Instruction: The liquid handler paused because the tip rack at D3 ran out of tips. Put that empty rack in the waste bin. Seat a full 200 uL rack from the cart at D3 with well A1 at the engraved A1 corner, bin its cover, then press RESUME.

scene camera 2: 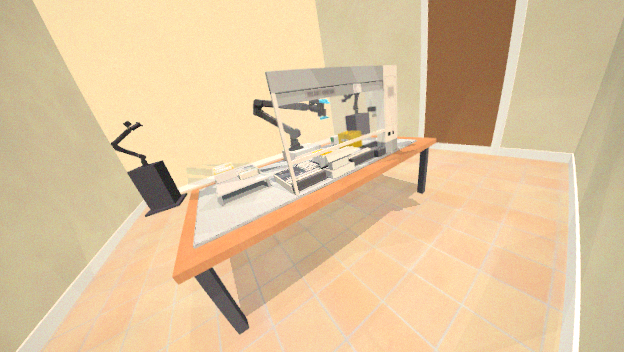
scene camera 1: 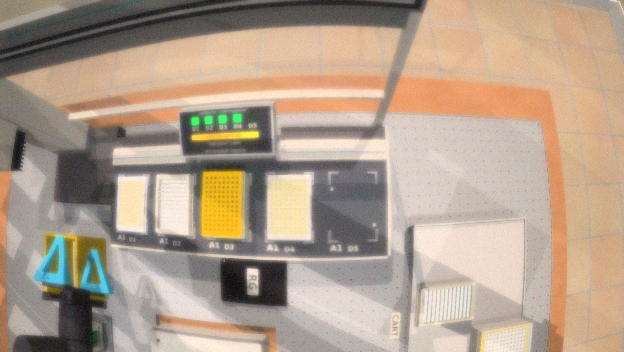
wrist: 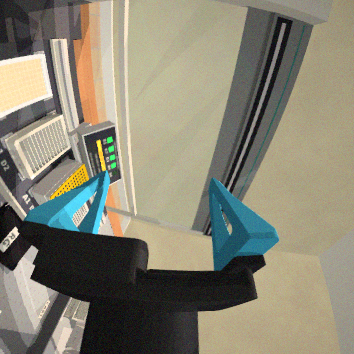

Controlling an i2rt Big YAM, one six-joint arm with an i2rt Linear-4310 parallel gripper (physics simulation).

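Frame: origin at the arm's base, x ahead, y left, z up, level; millimetres.
Seen in the pictures: gripper, fingertip midpoint: (scene camera 2: 329, 110) (scene camera 1: 78, 242) (wrist: 158, 178).
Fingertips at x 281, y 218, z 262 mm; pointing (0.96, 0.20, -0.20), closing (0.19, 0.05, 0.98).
Pixels of each thing's top centre, then the offset from my fingertips to it. "pt": a spot on its surface instead.
- D3 rack, middle of its top: (scene camera 1: 221, 203) (wrist: 73, 191) (scene camera 2: 321, 152) dx +121, dy -173, dz -238 mm
- yellow waste bin, surface spot: (scene camera 1: 100, 243) pt dx -32, dy +174, dz -317 mm
- cart, middle of its top: (scene camera 1: 471, 322) (wrist: 76, 322) (scene camera 2: 237, 175) dx -68, dy -718, dz -279 mm
- striped white rack, middle of its top: (scene camera 1: 448, 304) (wrist: 82, 309) (scene camera 2: 248, 170) dx -24, dy -644, dz -254 mm
- yellow-edged rack, middle of its top: (scene camera 1: 506, 346) (scene camera 2: 223, 168) dx -111, dy -793, dz -215 mm
- small box with a green button, surface spot: (scene camera 1: 96, 333) pt dx -262, dy +143, dz -278 mm
- D2, middle of its top: (scene camera 1: 171, 204) (wrist: 46, 144) dx +103, dy -50, dz -267 mm
- D4, middle of its top: (scene camera 1: 288, 207) (wrist: 74, 216) (scene camera 2: 307, 164) dx +139, dy -295, dz -284 mm
- status display, surface spot: (scene camera 1: 229, 129) pt dx +264, dy -165, dz -230 mm
- black RG box, middle of its top: (scene camera 1: 252, 282) (wrist: 10, 239) dx -29, dy -236, dz -331 mm
- handler's frame, surface spot: (scene camera 2: 327, 80) pt dx +318, dy -174, dz +146 mm
The D3 rack (scene camera 1: 223, 205) (wrist: 75, 182), yellow-topped with dark holes, sits in its deck slot, its A1 label at the front left. My gripper (scene camera 1: 76, 245) (scene camera 2: 325, 109) (wrist: 158, 178) is open and empty, high above the yellow waste bin (scene camera 1: 100, 243) (scene camera 2: 350, 138), well left of D3. On the cart (scene camera 1: 470, 250) stand a striped white rack (scene camera 1: 446, 303) and a yellow-edged rack (scene camera 1: 506, 342), cut off by the view's edge. Their volume labels and any cover cannot be read. A small box with a green button (scene camera 1: 98, 332) is partly hidden by my arm; its label is not legible.
Labware fills D1 (scene camera 1: 132, 204), D2 (scene camera 1: 174, 205) and D4 (scene camera 1: 289, 206); D5 (scene camera 1: 355, 210) is bare. The status display (scene camera 1: 229, 129) (wrist: 101, 150) shows green squares and a yellow bar. A black RG box (scene camera 1: 254, 282) (wrist: 10, 242) stands before the deck. The handler's frame (scene camera 2: 327, 80) rises over it.
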